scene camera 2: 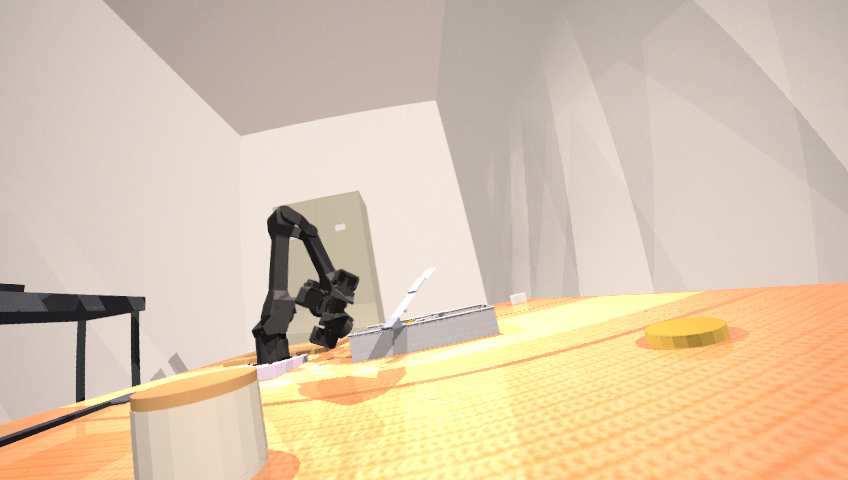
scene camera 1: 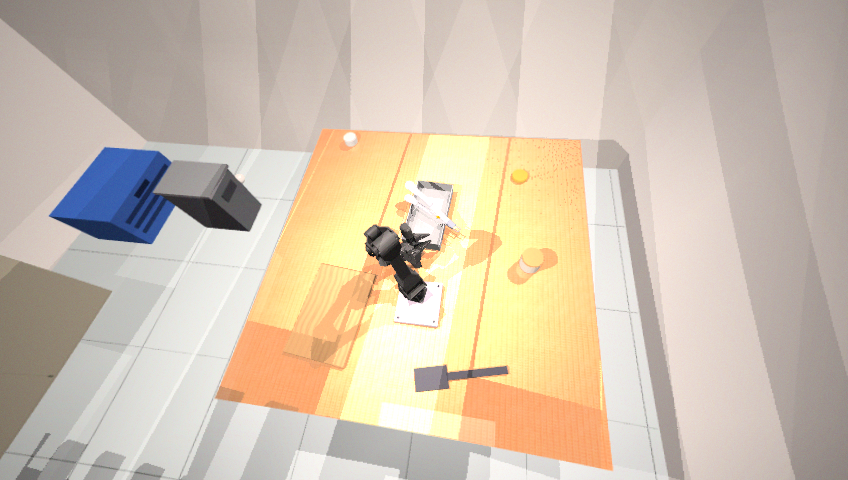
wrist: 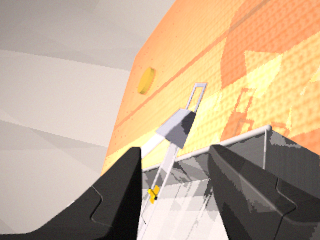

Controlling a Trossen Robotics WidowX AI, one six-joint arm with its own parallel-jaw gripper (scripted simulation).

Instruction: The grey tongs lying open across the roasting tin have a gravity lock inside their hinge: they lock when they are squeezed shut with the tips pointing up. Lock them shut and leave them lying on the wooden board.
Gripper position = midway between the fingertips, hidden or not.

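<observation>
Visible: a yellow disc [scene camera 2: 693,332], a dark spatula [scene camera 1: 428,378] and a lidded white pot [scene camera 2: 216,418]. The dark spatula is out of frame in the wrist view, and the lidded white pot is out of frame in the wrist view too. My gripper appears at [scene camera 2: 349,308], [scene camera 1: 430,237] and [wrist: 175,155].
</observation>
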